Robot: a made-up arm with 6 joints.
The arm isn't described. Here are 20 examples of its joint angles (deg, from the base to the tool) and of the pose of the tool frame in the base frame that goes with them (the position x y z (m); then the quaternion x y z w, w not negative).
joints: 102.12 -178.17 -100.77 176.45 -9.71 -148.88
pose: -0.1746 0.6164 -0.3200 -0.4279 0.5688 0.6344 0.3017
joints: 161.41 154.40 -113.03 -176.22 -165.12 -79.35
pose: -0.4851 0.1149 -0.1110 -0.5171 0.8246 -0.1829 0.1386
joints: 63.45 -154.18 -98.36 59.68 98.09 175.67
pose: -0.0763 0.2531 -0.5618 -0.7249 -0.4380 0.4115 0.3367
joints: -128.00 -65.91 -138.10 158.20 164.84 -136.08
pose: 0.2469 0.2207 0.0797 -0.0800 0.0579 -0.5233 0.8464
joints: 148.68 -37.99 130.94 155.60 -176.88 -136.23
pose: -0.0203 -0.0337 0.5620 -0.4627 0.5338 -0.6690 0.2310
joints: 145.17 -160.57 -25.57 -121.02 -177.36 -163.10
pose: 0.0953 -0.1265 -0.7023 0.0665 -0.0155 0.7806 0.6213
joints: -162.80 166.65 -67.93 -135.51 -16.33 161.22
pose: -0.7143 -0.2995 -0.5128 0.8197 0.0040 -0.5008 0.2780
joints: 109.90 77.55 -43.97 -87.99 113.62 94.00
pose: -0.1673 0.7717 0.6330 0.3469 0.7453 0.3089 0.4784
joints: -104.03 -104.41 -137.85 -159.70 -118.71 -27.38
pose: 0.1429 0.1912 -0.2978 -0.6813 0.5367 0.0309 0.4968
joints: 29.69 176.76 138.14 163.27 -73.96 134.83
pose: -0.2165 -0.1255 0.0957 -0.0503 0.2720 -0.2021 0.9395
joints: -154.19 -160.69 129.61 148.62 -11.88 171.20
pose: 0.4594 0.1937 0.2145 0.1238 0.1423 0.9760 0.1085
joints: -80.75 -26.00 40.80 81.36 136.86 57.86
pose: 0.1301 0.1501 1.0142 0.4863 0.7933 0.2726 0.2446
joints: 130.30 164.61 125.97 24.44 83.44 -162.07
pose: 0.1033 -0.2912 -0.0565 0.1046 -0.2136 -0.2177 0.9466
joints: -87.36 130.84 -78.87 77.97 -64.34 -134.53
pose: -0.0607 -0.8509 0.1702 0.5233 0.1371 -0.8404 0.0338
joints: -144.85 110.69 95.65 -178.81 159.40 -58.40
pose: -0.3116 -0.2706 -0.3787 0.2905 -0.2724 -0.1950 0.8963
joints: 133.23 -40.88 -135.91 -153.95 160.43 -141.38
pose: 0.2126 -0.2542 0.2193 -0.1197 0.1540 0.9368 0.2904
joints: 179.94 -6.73 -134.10 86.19 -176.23 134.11
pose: 0.2782 -0.0327 0.4367 0.2954 -0.1653 -0.8645 0.3716
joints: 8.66 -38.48 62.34 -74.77 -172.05 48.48
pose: -0.2172 0.0323 0.8984 -0.8256 -0.5137 0.1779 0.1510
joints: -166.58 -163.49 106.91 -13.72 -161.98 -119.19
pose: 0.4725 0.0563 -0.2229 -0.4636 -0.8200 0.2555 0.2177
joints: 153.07 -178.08 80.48 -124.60 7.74 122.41
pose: 0.5882 -0.3269 -0.4955 0.7658 -0.1305 0.6187 0.1175
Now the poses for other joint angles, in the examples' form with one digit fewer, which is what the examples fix.
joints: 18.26 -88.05 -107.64 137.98 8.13 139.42
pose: -0.355 -0.056 -0.459 -0.760 0.620 -0.060 0.184
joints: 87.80 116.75 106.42 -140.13 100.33 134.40
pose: 0.069 0.255 -0.521 -0.716 0.425 -0.140 0.536
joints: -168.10 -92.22 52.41 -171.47 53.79 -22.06
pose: 1.014 0.189 0.508 -0.221 0.693 0.013 0.687
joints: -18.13 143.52 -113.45 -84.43 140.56 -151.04
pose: 0.479 -0.220 0.032 0.456 -0.801 0.096 0.376
